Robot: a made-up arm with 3 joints. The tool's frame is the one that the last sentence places. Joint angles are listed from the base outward.
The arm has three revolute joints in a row. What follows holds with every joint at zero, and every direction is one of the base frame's. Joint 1 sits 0.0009 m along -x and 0.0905 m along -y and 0.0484 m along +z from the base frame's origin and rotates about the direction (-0.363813, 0.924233, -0.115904), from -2.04 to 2.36 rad. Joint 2 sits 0.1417 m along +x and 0.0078 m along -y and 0.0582 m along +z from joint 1 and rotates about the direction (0.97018, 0.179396, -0.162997), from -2.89 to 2.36 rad. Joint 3 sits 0.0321 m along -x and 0.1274 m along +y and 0.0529 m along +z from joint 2 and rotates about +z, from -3.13 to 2.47 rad. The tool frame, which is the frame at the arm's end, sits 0.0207 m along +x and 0.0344 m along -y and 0.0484 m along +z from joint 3; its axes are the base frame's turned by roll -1.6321, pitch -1.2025 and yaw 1.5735 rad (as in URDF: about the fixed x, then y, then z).
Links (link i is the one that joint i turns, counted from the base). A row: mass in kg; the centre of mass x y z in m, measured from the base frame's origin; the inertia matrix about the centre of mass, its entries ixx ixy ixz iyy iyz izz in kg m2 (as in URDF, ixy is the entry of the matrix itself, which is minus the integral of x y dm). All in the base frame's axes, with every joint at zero. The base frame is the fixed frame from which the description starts. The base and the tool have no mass.
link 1: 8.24; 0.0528 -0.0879 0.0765; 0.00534 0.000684 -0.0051 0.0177 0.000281 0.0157
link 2: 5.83; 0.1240 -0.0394 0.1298; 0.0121 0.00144 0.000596 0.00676 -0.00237 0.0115
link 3: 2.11; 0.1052 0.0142 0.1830; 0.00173 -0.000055 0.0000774 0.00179 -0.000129 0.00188
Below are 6 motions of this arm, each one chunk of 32 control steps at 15 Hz.
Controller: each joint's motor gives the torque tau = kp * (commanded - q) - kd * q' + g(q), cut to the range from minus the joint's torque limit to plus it. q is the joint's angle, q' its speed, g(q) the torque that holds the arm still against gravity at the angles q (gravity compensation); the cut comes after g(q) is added. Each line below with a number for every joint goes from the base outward.
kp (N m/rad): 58 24 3.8
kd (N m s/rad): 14 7.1 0.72
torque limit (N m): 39 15 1.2
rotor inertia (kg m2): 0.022 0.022 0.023
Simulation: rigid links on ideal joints. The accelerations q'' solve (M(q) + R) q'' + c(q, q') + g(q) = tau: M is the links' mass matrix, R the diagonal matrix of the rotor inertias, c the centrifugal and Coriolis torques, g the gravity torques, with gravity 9.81 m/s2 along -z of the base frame. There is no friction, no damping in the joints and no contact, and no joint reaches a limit. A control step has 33 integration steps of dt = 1/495 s. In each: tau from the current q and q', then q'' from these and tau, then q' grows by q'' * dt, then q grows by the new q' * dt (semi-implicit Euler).
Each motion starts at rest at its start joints. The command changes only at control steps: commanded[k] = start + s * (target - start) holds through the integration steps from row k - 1 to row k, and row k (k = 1, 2, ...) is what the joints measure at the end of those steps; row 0 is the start. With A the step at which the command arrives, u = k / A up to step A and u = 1 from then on. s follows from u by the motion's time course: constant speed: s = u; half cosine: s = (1 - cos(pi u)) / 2; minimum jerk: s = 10 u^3 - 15 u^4 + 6 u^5; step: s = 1 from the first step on.
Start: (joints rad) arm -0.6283 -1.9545 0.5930
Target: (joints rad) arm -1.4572 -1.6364 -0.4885
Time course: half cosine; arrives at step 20
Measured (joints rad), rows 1 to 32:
1: -0.6294 -1.9542 0.5917
2: -0.6336 -1.9530 0.5863
3: -0.6427 -1.9502 0.5737
4: -0.6577 -1.9454 0.5522
5: -0.6792 -1.9383 0.5208
6: -0.7075 -1.9288 0.4794
7: -0.7425 -1.9169 0.4285
8: -0.7836 -1.9027 0.3690
9: -0.8301 -1.8864 0.3021
10: -0.8813 -1.8683 0.2293
11: -0.9359 -1.8487 0.1523
12: -0.9927 -1.8280 0.0729
13: -1.0505 -1.8068 -0.0069
14: -1.1079 -1.7854 -0.0852
15: -1.1635 -1.7643 -0.1601
16: -1.2161 -1.7442 -0.2297
17: -1.2642 -1.7253 -0.2923
18: -1.3069 -1.7082 -0.3465
19: -1.3430 -1.6933 -0.3907
20: -1.3717 -1.6810 -0.4241
21: -1.3933 -1.6711 -0.4470
22: -1.4095 -1.6635 -0.4619
23: -1.4216 -1.6575 -0.4715
24: -1.4306 -1.6529 -0.4776
25: -1.4374 -1.6493 -0.4815
26: -1.4424 -1.6465 -0.4840
27: -1.4461 -1.6443 -0.4856
28: -1.4490 -1.6425 -0.4866
29: -1.4510 -1.6412 -0.4873
30: -1.4526 -1.6401 -0.4877
31: -1.4538 -1.6393 -0.4880
32: -1.4546 -1.6387 -0.4881

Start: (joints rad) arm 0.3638 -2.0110 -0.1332
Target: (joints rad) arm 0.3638 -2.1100 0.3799
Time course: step
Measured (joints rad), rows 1 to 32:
1: 0.3637 -2.0285 -0.0426
2: 0.3638 -2.0456 0.0907
3: 0.3638 -2.0590 0.1923
4: 0.3638 -2.0697 0.2604
5: 0.3638 -2.0781 0.3042
6: 0.3638 -2.0848 0.3321
7: 0.3638 -2.0901 0.3497
8: 0.3638 -2.0943 0.3608
9: 0.3638 -2.0976 0.3679
10: 0.3638 -2.1002 0.3723
11: 0.3638 -2.1023 0.3751
12: 0.3638 -2.1039 0.3769
13: 0.3638 -2.1052 0.3780
14: 0.3638 -2.1062 0.3787
15: 0.3638 -2.1070 0.3791
16: 0.3638 -2.1076 0.3794
17: 0.3638 -2.1081 0.3796
18: 0.3638 -2.1085 0.3797
19: 0.3638 -2.1088 0.3798
20: 0.3638 -2.1091 0.3798
21: 0.3638 -2.1093 0.3798
22: 0.3638 -2.1094 0.3799
23: 0.3638 -2.1095 0.3799
24: 0.3638 -2.1096 0.3799
25: 0.3638 -2.1097 0.3799
26: 0.3638 -2.1098 0.3799
27: 0.3638 -2.1098 0.3799
28: 0.3638 -2.1099 0.3799
29: 0.3638 -2.1099 0.3799
30: 0.3638 -2.1099 0.3799
31: 0.3638 -2.1099 0.3799
32: 0.3638 -2.1099 0.3799

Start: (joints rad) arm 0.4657 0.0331 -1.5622
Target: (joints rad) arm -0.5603 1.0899 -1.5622
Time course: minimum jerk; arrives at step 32
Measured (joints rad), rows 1 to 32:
1: 0.4656 0.0331 -1.5622
2: 0.4652 0.0335 -1.5622
3: 0.4639 0.0346 -1.5623
4: 0.4609 0.0372 -1.5624
5: 0.4554 0.0420 -1.5625
6: 0.4467 0.0497 -1.5626
7: 0.4342 0.0610 -1.5628
8: 0.4174 0.0763 -1.5630
9: 0.3959 0.0961 -1.5632
10: 0.3695 0.1206 -1.5634
11: 0.3382 0.1499 -1.5636
12: 0.3021 0.1840 -1.5638
13: 0.2615 0.2228 -1.5640
14: 0.2167 0.2657 -1.5642
15: 0.1684 0.3125 -1.5644
16: 0.1170 0.3626 -1.5646
17: 0.0633 0.4152 -1.5647
18: 0.0080 0.4697 -1.5649
19: -0.0480 0.5252 -1.5649
20: -0.1040 0.5811 -1.5649
21: -0.1590 0.6364 -1.5648
22: -0.2124 0.6904 -1.5647
23: -0.2633 0.7424 -1.5644
24: -0.3109 0.7915 -1.5641
25: -0.3547 0.8373 -1.5638
26: -0.3942 0.8790 -1.5634
27: -0.4288 0.9165 -1.5630
28: -0.4585 0.9492 -1.5627
29: -0.4832 0.9773 -1.5623
30: -0.5030 1.0006 -1.5620
31: -0.5183 1.0196 -1.5618
32: -0.5298 1.0346 -1.5617

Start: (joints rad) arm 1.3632 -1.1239 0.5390
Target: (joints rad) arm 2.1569 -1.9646 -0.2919
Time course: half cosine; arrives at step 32
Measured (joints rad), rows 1 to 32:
1: 1.3636 -1.1242 0.5386
2: 1.3651 -1.1255 0.5369
3: 1.3684 -1.1283 0.5330
4: 1.3741 -1.1333 0.5264
5: 1.3823 -1.1408 0.5166
6: 1.3934 -1.1510 0.5035
7: 1.4075 -1.1641 0.4870
8: 1.4244 -1.1802 0.4673
9: 1.4443 -1.1992 0.4444
10: 1.4670 -1.2211 0.4185
11: 1.4923 -1.2458 0.3899
12: 1.5201 -1.2731 0.3587
13: 1.5501 -1.3028 0.3252
14: 1.5821 -1.3347 0.2899
15: 1.6157 -1.3685 0.2529
16: 1.6507 -1.4038 0.2147
17: 1.6866 -1.4404 0.1756
18: 1.7233 -1.4780 0.1360
19: 1.7603 -1.5161 0.0962
20: 1.7973 -1.5545 0.0567
21: 1.8339 -1.5927 0.0178
22: 1.8697 -1.6304 -0.0201
23: 1.9045 -1.6672 -0.0566
24: 1.9379 -1.7029 -0.0914
25: 1.9696 -1.7370 -0.1241
26: 1.9992 -1.7692 -0.1545
27: 2.0266 -1.7992 -0.1822
28: 2.0513 -1.8268 -0.2069
29: 2.0733 -1.8516 -0.2284
30: 2.0922 -1.8735 -0.2466
31: 2.1079 -1.8921 -0.2611
32: 2.1203 -1.9075 -0.2720

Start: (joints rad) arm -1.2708 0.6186 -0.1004
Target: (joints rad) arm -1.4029 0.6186 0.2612
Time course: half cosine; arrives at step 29
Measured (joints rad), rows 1 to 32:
1: -1.2709 0.6186 -0.1002
2: -1.2712 0.6186 -0.0993
3: -1.2718 0.6185 -0.0972
4: -1.2729 0.6185 -0.0937
5: -1.2746 0.6185 -0.0886
6: -1.2768 0.6185 -0.0817
7: -1.2796 0.6184 -0.0730
8: -1.2829 0.6184 -0.0627
9: -1.2869 0.6184 -0.0507
10: -1.2914 0.6184 -0.0373
11: -1.2964 0.6184 -0.0225
12: -1.3018 0.6184 -0.0065
13: -1.3076 0.6184 0.0105
14: -1.3138 0.6184 0.0283
15: -1.3202 0.6185 0.0467
16: -1.3268 0.6185 0.0655
17: -1.3335 0.6185 0.0845
18: -1.3403 0.6185 0.1034
19: -1.3470 0.6186 0.1220
20: -1.3536 0.6186 0.1402
21: -1.3600 0.6186 0.1577
22: -1.3661 0.6186 0.1742
23: -1.3719 0.6187 0.1897
24: -1.3772 0.6187 0.2039
25: -1.3821 0.6187 0.2166
26: -1.3865 0.6188 0.2277
27: -1.3903 0.6188 0.2371
28: -1.3934 0.6188 0.2447
29: -1.3959 0.6188 0.2503
30: -1.3978 0.6188 0.2542
31: -1.3991 0.6188 0.2567
32: -1.4002 0.6188 0.2583

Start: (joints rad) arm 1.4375 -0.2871 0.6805
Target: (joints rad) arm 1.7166 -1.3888 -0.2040
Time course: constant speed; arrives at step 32
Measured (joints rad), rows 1 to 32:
1: 1.4387 -0.2928 0.6751
2: 1.4419 -0.3045 0.6625
3: 1.4467 -0.3210 0.6447
4: 1.4525 -0.3414 0.6233
5: 1.4592 -0.3648 0.5997
6: 1.4664 -0.3906 0.5746
7: 1.4741 -0.4182 0.5486
8: 1.4821 -0.4472 0.5220
9: 1.4902 -0.4774 0.4951
10: 1.4986 -0.5085 0.4679
11: 1.5071 -0.5403 0.4405
12: 1.5156 -0.5727 0.4130
13: 1.5242 -0.6055 0.3855
14: 1.5328 -0.6386 0.3580
15: 1.5415 -0.6720 0.3304
16: 1.5502 -0.7056 0.3027
17: 1.5589 -0.7394 0.2751
18: 1.5676 -0.7734 0.2475
19: 1.5763 -0.8074 0.2198
20: 1.5851 -0.8415 0.1922
21: 1.5938 -0.8757 0.1645
22: 1.6025 -0.9100 0.1369
23: 1.6112 -0.9442 0.1093
24: 1.6199 -0.9785 0.0816
25: 1.6287 -1.0129 0.0539
26: 1.6374 -1.0472 0.0263
27: 1.6461 -1.0816 -0.0014
28: 1.6548 -1.1160 -0.0290
29: 1.6636 -1.1504 -0.0567
30: 1.6723 -1.1848 -0.0843
31: 1.6810 -1.2192 -0.1120
32: 1.6897 -1.2536 -0.1396

